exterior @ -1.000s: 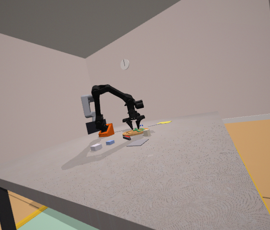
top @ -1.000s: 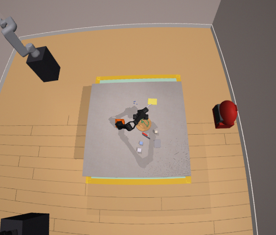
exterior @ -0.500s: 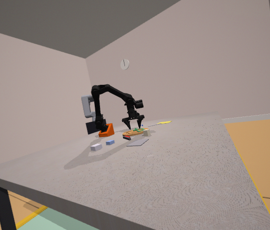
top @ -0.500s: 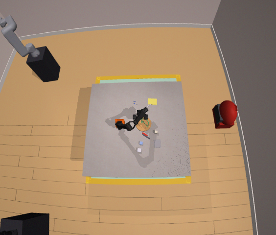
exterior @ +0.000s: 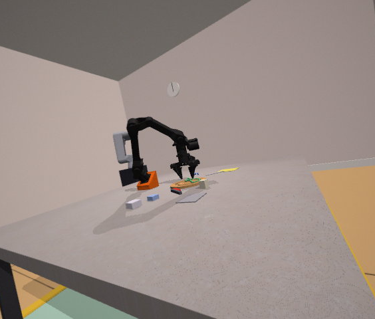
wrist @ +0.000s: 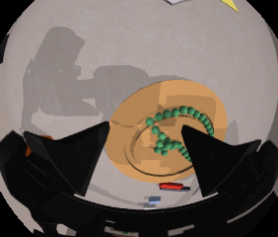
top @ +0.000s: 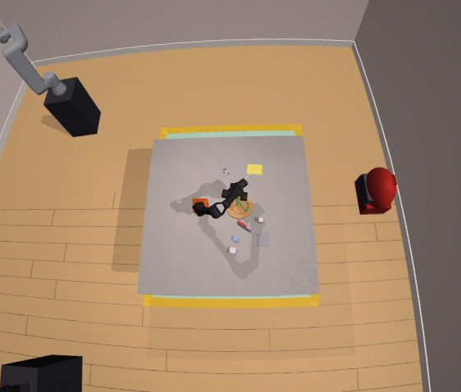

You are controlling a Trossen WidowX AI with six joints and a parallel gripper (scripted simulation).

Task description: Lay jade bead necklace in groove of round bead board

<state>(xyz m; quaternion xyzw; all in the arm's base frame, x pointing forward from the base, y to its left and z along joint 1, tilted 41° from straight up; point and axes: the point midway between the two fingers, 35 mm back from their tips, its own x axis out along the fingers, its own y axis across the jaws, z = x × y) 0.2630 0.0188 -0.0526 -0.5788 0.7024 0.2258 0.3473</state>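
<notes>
Now: gripper tip 3 cm short of the round wooden bead board, 6 cm to the left of it and 1 cm above it. From my gripper tip the other things lie so: beige cube: 18 cm ahead, 19 cm to the right; red-handled tool: 5 cm ahead, 21 cm to the right, 1 cm below; yellow sheet: 18 cm ahead, 25 cm to the left, 2 cm below.
</notes>
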